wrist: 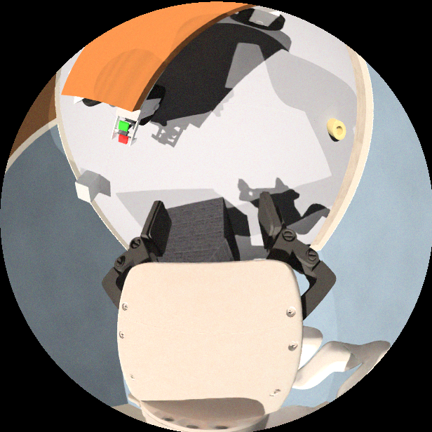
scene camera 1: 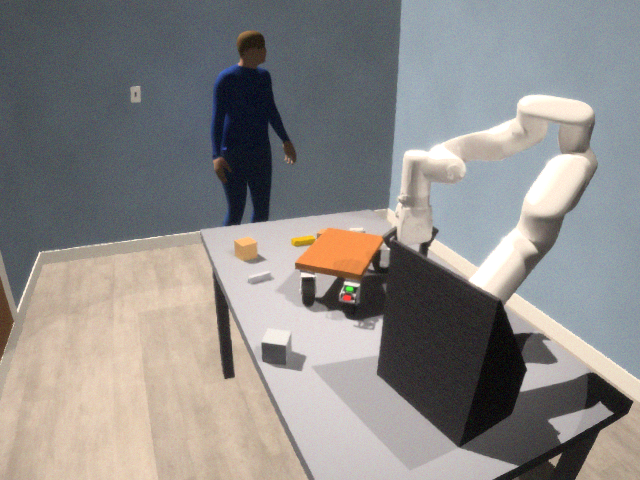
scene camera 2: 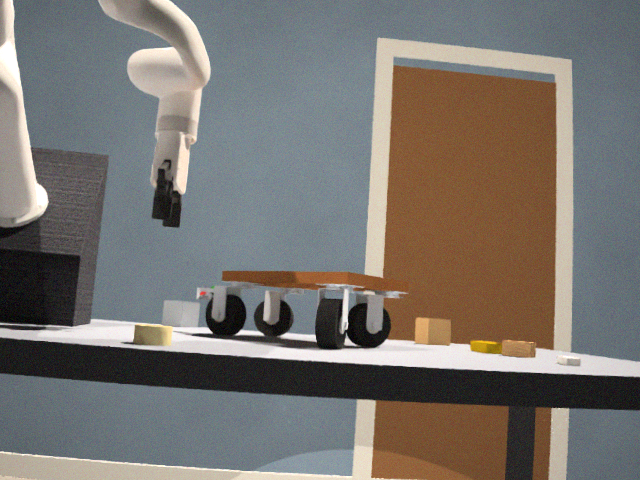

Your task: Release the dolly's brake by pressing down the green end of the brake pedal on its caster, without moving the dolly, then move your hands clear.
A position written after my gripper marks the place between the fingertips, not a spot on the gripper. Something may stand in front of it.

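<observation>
I can see my gripper [scene camera 2: 166,223], [scene camera 1: 408,261], [wrist: 211,207]. There is a grey cube [scene camera 1: 277,344], [scene camera 2: 184,314] in the scene, along with a yellow cylinder [scene camera 2: 156,335]. I also see a dolly [scene camera 2: 368,324], [scene camera 1: 347,254], [wrist: 124,75]. And there is an orange cube [scene camera 2: 428,331], though in the wrist view it is out of frame.
</observation>
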